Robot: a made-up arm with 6 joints.
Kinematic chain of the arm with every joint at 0, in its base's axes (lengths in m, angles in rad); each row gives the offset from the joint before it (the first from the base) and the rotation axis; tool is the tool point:
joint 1: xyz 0 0 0.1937 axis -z
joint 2: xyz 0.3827 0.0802 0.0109 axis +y
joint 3: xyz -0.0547 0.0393 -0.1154 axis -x
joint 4: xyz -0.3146 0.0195 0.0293 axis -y
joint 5: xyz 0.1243 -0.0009 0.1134 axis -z
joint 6: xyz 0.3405 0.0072 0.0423 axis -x
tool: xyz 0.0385 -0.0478 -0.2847
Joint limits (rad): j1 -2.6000..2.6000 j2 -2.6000..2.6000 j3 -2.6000..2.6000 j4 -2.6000..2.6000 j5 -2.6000..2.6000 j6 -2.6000..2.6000
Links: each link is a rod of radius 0.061 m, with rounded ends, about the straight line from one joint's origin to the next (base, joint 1, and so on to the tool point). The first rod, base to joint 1, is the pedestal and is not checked.
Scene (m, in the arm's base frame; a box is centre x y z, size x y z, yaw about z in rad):
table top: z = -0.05
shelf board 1: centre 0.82 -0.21 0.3 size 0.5 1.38 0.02 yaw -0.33
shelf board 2: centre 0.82 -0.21 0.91 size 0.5 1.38 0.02 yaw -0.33
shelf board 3: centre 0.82 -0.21 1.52 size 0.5 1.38 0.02 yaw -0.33
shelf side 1: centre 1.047 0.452 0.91 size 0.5 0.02 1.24 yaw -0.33
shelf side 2: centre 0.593 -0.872 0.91 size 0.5 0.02 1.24 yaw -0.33
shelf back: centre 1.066 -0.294 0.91 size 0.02 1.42 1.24 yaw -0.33
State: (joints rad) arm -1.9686 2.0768 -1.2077 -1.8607 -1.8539 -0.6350
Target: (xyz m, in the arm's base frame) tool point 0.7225 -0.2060 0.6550
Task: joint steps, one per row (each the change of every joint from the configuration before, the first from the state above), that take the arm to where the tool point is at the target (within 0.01 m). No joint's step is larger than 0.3 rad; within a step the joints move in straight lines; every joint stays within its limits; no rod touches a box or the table.
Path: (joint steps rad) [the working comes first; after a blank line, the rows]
Joints at the target: -0.2256 2.6000 1.0414 -1.6383 -0.0747 0.5383
Straight joint move there: touches shelf board 2.

1: 0.2046 0.0531 0.2886 0.0997 0.2277 0.1689
2: 0.2045 0.0531 0.2886 0.0998 0.2276 0.1688
3: 0.2046 0.0532 0.2887 0.0997 0.2277 0.1689
4: 0.2046 0.0531 0.2886 0.0998 0.2276 0.1689
5: 0.2045 0.0531 0.2886 0.0997 0.2277 0.1689
6: 0.2046 0.0531 0.2886 0.0998 0.2277 0.1688
7: 0.2046 0.0532 0.2886 0.0997 0.2276 0.1689
8: 0.1555 0.0756 0.1144 -0.2379 0.0928 -0.0044
9: 0.1555 0.0757 0.1144 -0.2379 0.0928 -0.0044

